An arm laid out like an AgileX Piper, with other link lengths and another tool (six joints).
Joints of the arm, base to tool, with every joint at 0 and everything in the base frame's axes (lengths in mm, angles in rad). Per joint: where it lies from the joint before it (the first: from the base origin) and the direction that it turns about. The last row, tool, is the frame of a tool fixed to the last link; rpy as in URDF.
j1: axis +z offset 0 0 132.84
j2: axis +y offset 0 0 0
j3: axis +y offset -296.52 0 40.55
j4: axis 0.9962 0 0.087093 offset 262.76 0 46.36
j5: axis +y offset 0 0 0
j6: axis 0.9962 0 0.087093 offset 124.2 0 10.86
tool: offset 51.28 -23 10.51 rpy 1.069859 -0.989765 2.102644
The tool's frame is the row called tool.
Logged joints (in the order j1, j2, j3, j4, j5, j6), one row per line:
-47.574, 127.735, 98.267, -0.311, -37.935, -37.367
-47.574, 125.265, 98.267, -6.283, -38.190, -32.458
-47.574, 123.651, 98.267, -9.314, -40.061, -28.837
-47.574, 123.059, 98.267, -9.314, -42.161, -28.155
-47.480, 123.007, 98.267, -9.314, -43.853, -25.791
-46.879, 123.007, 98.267, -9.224, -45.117, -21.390
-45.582, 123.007, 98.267, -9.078, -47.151, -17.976
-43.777, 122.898, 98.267, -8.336, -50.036, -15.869
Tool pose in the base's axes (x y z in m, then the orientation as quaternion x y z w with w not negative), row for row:
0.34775, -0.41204, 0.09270, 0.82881, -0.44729, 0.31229, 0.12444
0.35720, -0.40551, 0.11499, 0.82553, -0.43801, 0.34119, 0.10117
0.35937, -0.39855, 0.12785, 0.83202, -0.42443, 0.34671, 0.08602
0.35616, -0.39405, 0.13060, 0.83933, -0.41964, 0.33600, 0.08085
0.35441, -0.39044, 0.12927, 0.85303, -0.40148, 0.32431, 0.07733
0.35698, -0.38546, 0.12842, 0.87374, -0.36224, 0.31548, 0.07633
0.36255, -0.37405, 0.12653, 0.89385, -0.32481, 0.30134, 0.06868
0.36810, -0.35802, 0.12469, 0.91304, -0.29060, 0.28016, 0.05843
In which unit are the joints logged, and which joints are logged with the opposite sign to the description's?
The joints are logged in degrees. Opposite sign: j3, j4, j5, j6.
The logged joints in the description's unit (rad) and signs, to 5 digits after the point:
-0.83032, 2.22940, -1.71508, 0.00543, 0.66209, 0.65218
-0.83032, 2.18629, -1.71508, 0.10966, 0.66654, 0.56650
-0.83032, 2.15812, -1.71508, 0.16256, 0.69920, 0.50330
-0.83032, 2.14778, -1.71508, 0.16256, 0.73585, 0.49140
-0.82868, 2.14688, -1.71508, 0.16256, 0.76538, 0.45014
-0.81819, 2.14688, -1.71508, 0.16099, 0.78744, 0.37333
-0.79556, 2.14688, -1.71508, 0.15844, 0.82294, 0.31374
-0.76405, 2.14497, -1.71508, 0.14549, 0.87329, 0.27697

